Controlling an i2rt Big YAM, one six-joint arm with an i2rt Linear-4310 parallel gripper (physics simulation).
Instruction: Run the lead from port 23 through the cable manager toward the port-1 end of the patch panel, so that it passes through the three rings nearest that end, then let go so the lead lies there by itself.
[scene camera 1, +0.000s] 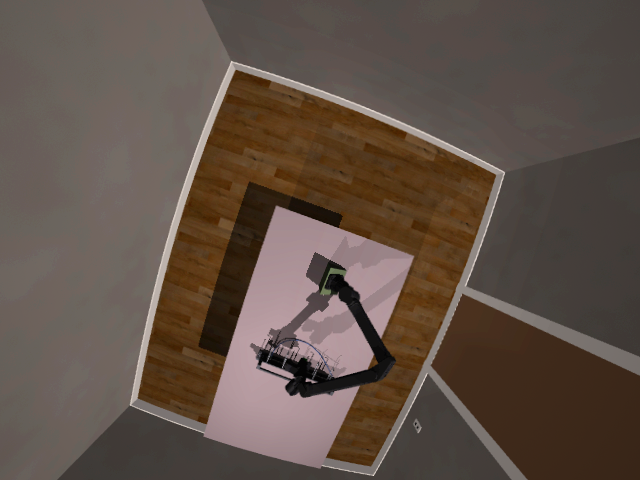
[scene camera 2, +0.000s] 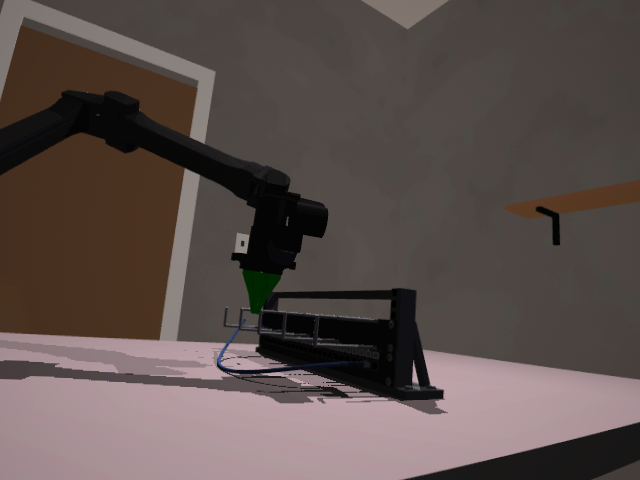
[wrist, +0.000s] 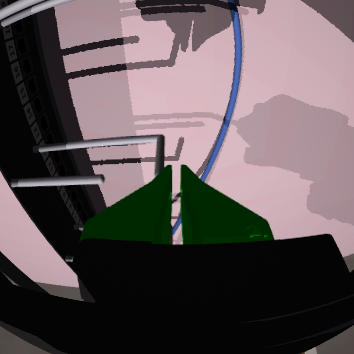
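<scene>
The blue lead (scene camera 1: 310, 345) (scene camera 2: 289, 368) (wrist: 238, 55) leaves a port at the near end of the black patch panel (scene camera 1: 271, 357) (scene camera 2: 356, 328) in scene camera 2, bows out in front and rises towards the far rings. Its far part shows behind my fingers in the wrist view; its end and which rings it passes through cannot be told. Grey wire rings of the cable manager (scene camera 2: 315, 330) (wrist: 100, 143) stick out from the panel. My gripper (scene camera 2: 255, 312) (wrist: 175, 173) is shut and empty, fingertips down beside the far rings, above the lead.
The panel stands in a black frame with a top bar (scene camera 2: 336, 295) on the pink table (scene camera 1: 248, 403) (scene camera 2: 155, 439). The arm's base is on a green-edged block (scene camera 1: 324, 290). A wooden shelf (scene camera 2: 584, 198) is on the wall behind.
</scene>
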